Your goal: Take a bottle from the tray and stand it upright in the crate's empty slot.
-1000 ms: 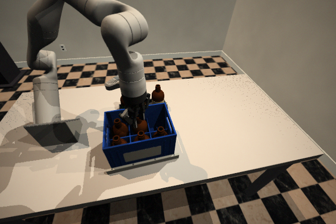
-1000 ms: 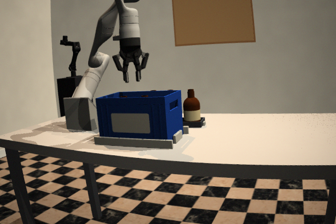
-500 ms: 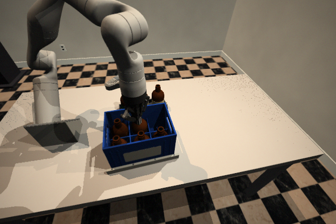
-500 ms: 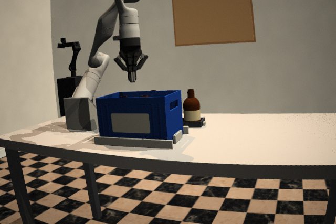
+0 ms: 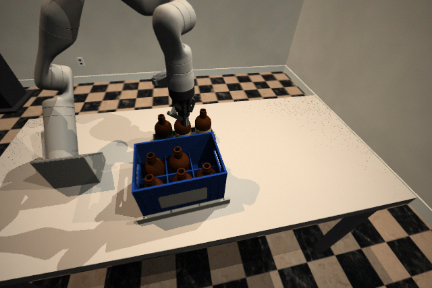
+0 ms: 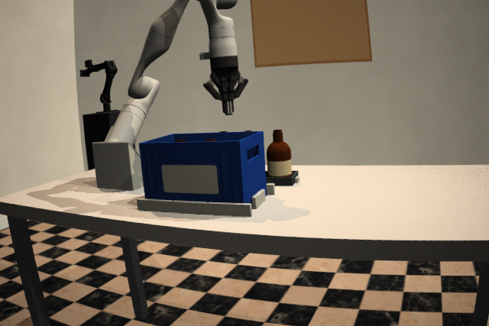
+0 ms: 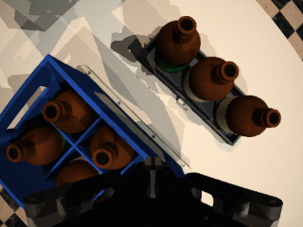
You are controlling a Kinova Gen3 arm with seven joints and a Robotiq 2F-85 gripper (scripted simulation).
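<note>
The dark tray lies 1 cm behind my hand, 15 cm to the left of it and 23 cm below it. The rest, counted from my hand: crate (3 cm behind, 10 cm to the right, 16 cm below).
</note>
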